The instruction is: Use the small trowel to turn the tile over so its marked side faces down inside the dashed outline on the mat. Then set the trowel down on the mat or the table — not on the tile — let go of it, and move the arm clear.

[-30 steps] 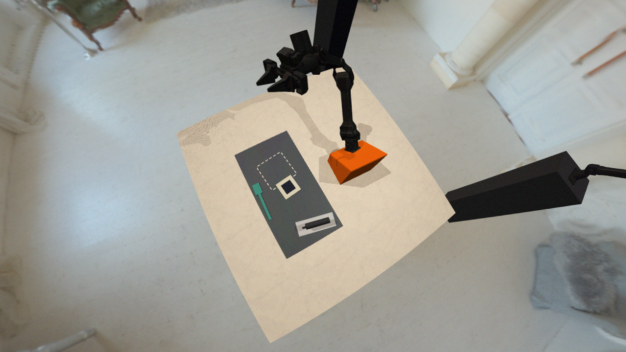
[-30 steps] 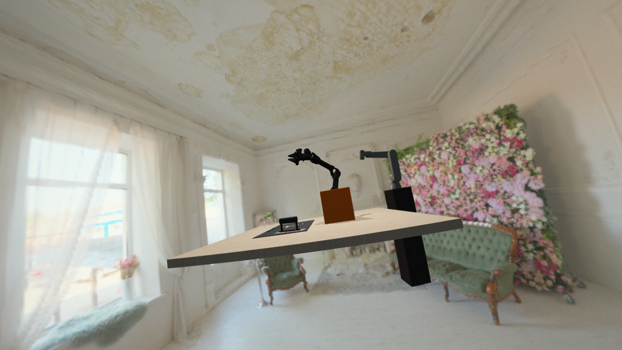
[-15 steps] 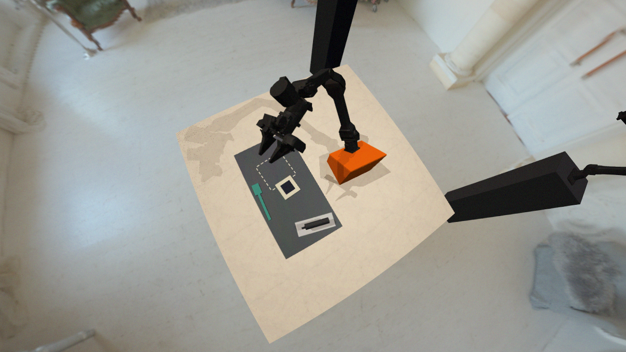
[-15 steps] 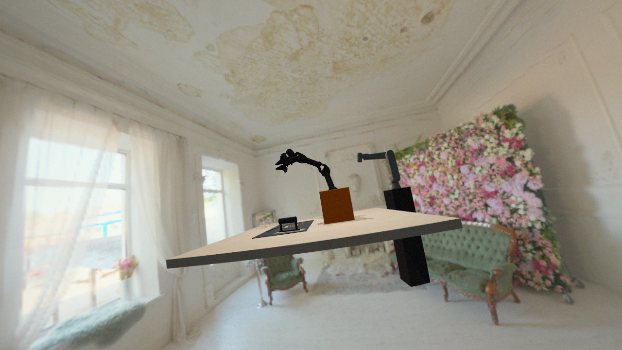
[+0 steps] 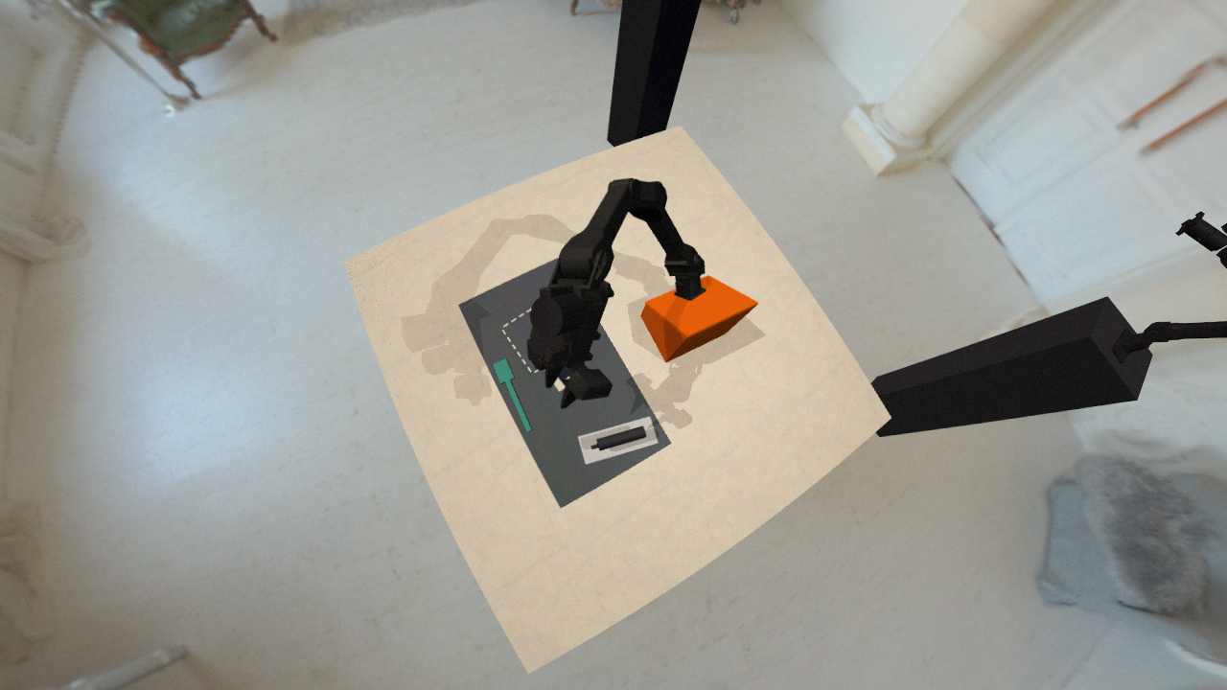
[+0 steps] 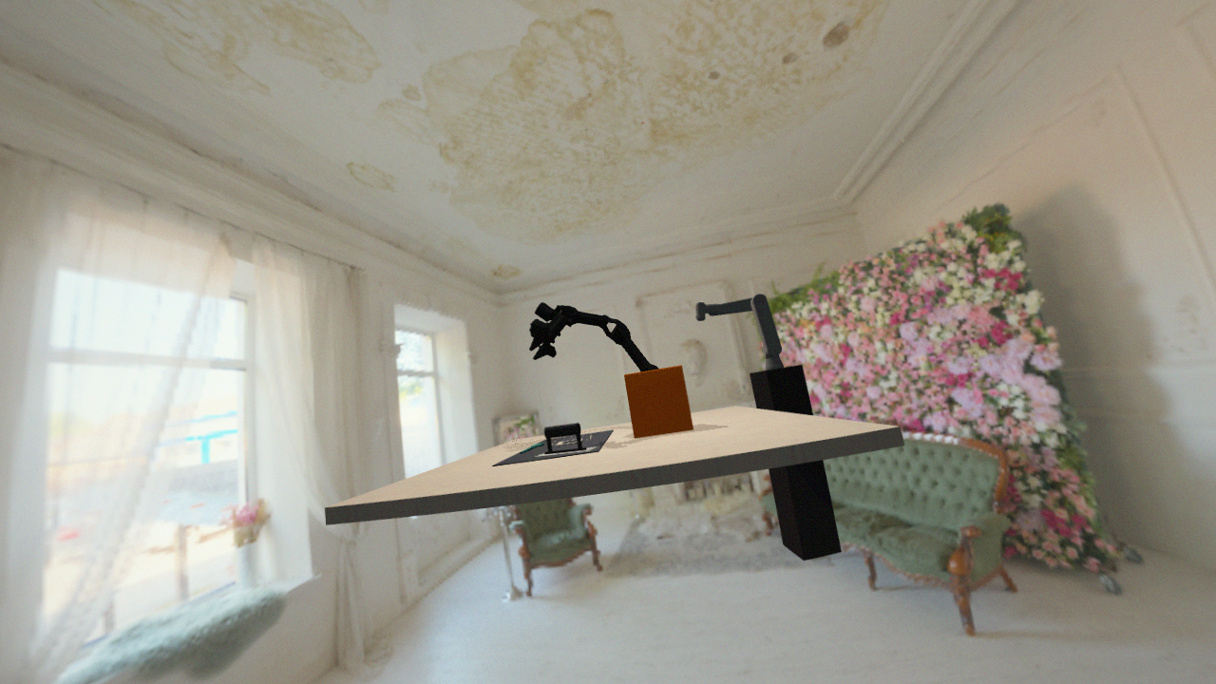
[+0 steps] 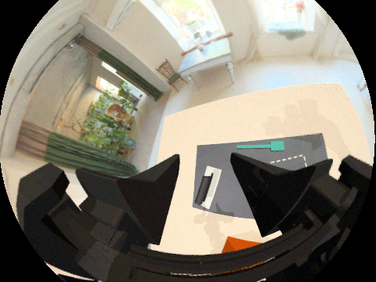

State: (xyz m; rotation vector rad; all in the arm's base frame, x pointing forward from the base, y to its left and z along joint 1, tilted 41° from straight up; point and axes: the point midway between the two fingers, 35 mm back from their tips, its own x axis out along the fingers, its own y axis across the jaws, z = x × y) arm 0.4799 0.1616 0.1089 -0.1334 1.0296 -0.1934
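Right now the small trowel is 320 mm below my gripper tip, 120 mm to the left of it and 70 mm behind it. Round my gripper tip: teal flat tool 350 mm below, 150 mm to the right, 70 mm ahead; mat 380 mm below, 110 mm to the right, 70 mm behind; tile 350 mm below, 110 mm to the right, 90 mm behind.
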